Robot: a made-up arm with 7 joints. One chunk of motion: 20 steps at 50 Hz.
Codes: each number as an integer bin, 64 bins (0 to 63) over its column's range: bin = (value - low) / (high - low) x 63, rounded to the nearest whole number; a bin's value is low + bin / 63 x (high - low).
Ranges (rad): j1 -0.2..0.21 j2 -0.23..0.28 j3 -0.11..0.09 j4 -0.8..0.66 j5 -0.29..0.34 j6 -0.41..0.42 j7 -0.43..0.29
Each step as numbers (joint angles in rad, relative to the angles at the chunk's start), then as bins.
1 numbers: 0.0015 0.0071 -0.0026 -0.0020 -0.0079 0.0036 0.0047
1 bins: 31 29 34 34 28 31 38
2 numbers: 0.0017 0.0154 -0.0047 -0.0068 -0.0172 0.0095 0.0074
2 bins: 31 30 33 34 27 32 38
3 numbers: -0.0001 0.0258 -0.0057 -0.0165 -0.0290 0.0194 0.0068
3 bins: 31 32 33 34 26 33 38
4 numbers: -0.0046 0.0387 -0.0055 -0.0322 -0.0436 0.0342 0.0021
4 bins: 30 33 33 33 25 34 38
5 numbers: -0.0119 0.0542 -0.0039 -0.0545 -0.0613 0.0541 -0.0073
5 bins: 29 35 33 32 23 35 37
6 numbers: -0.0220 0.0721 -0.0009 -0.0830 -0.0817 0.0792 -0.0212
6 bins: 27 37 34 31 21 37 36
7 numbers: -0.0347 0.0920 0.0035 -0.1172 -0.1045 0.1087 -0.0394
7 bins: 25 40 36 29 19 39 34
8 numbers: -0.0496 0.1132 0.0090 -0.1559 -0.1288 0.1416 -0.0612
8 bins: 23 42 37 28 16 42 32
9 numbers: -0.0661 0.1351 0.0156 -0.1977 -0.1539 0.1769 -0.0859
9 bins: 21 45 40 26 14 45 30
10 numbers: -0.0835 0.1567 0.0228 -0.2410 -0.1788 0.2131 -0.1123
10 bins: 18 48 42 24 11 47 28
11 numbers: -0.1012 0.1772 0.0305 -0.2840 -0.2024 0.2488 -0.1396
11 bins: 15 50 44 22 9 50 25
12 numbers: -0.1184 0.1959 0.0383 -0.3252 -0.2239 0.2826 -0.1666
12 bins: 13 53 47 20 7 53 23
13 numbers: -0.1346 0.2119 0.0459 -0.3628 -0.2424 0.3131 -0.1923
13 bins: 10 55 49 19 5 55 21
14 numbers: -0.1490 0.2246 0.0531 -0.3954 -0.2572 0.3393 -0.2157
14 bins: 8 56 51 17 3 57 19
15 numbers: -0.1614 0.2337 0.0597 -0.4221 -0.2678 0.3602 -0.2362
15 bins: 6 57 53 16 2 58 17
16 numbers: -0.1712 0.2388 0.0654 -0.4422 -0.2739 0.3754 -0.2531
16 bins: 4 58 55 15 2 60 15
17 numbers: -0.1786 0.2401 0.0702 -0.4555 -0.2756 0.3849 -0.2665
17 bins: 3 58 57 15 1 60 14
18 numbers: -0.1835 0.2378 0.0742 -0.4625 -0.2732 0.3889 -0.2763
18 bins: 3 58 58 15 2 61 13
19 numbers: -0.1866 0.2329 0.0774 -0.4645 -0.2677 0.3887 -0.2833
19 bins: 2 57 59 14 2 61 13
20 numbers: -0.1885 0.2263 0.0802 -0.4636 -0.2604 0.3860 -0.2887
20 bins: 2 56 60 15 3 60 12
